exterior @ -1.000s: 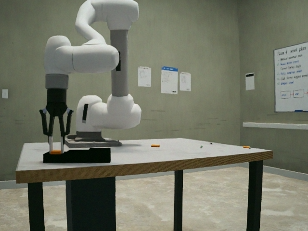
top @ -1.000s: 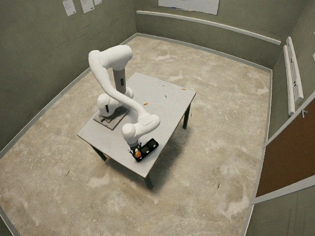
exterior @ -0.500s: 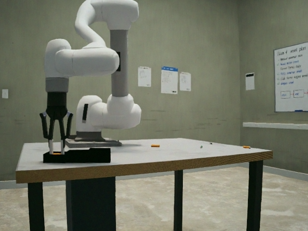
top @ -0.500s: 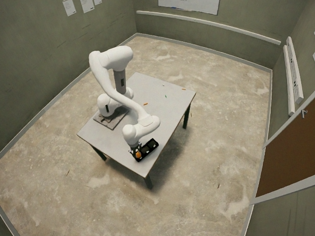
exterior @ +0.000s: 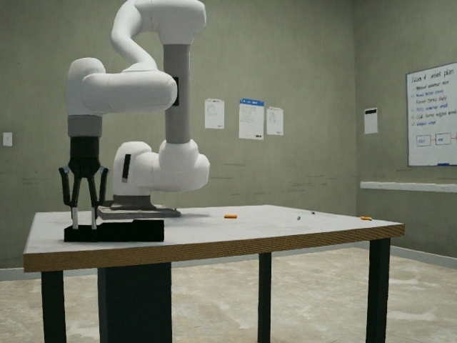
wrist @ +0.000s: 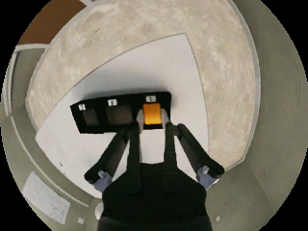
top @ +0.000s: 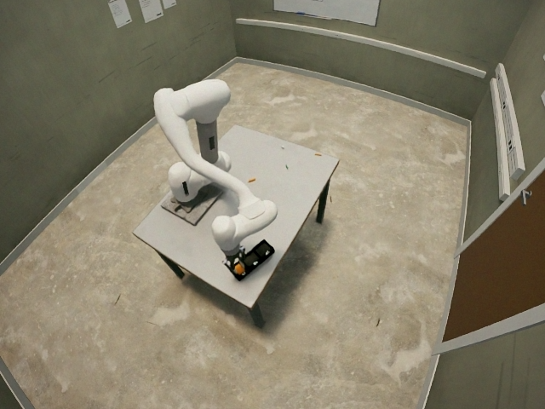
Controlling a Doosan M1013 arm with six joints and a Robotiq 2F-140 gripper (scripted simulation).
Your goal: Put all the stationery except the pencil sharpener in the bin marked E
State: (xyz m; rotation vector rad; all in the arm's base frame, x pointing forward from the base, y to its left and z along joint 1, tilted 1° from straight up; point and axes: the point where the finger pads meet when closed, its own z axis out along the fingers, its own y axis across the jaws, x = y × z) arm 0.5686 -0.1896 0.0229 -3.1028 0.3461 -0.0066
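Now: the orange object 40 mm below my hand. The rest, counted from my hand: black bin: 80 mm to the left, 30 mm below, 30 mm ahead; then green piece: 760 mm to the left, 200 mm behind, 40 mm below.
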